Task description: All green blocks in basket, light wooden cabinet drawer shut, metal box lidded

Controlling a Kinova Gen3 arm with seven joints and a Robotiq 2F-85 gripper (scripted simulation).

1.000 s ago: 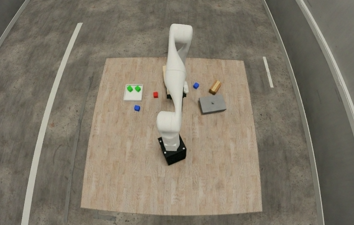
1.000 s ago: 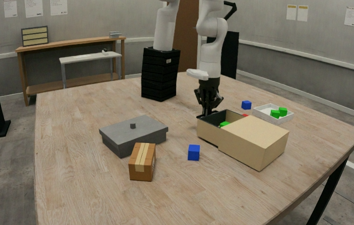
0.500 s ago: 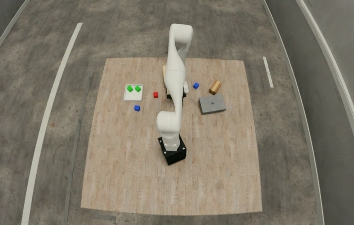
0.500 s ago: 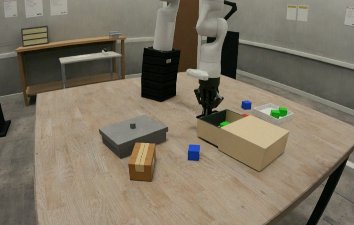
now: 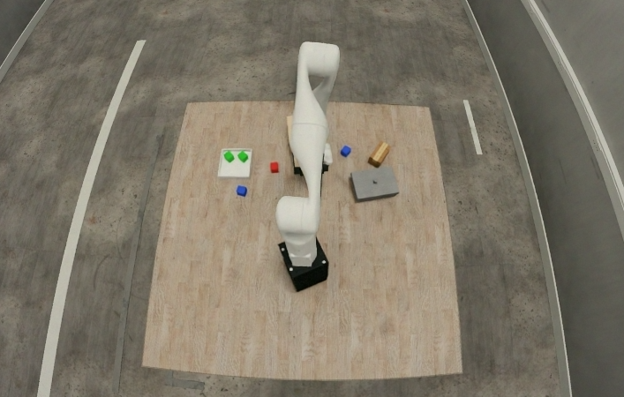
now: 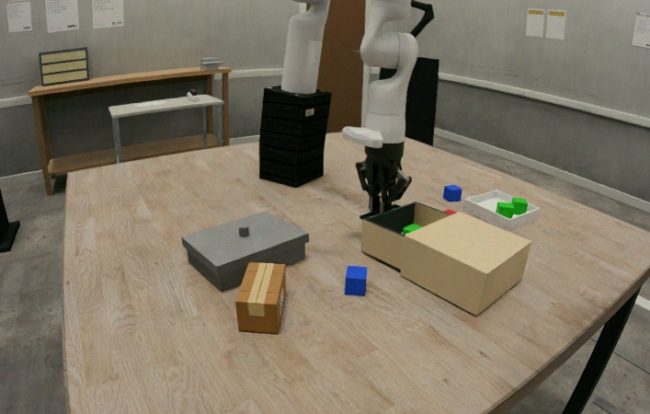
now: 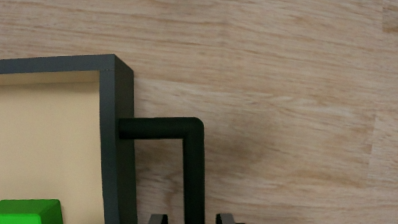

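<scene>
Right now the drawer is 90 mm ahead of my hand, 20 mm to the left of it and 30 mm below it. Also, from my hand: light wooden cabinet 150 mm ahead, 30 mm to the left, 30 mm below; then lid 20 mm behind, 280 mm to the right, 20 mm below; then red block 40 mm ahead, 170 mm to the left, 50 mm below.
</scene>
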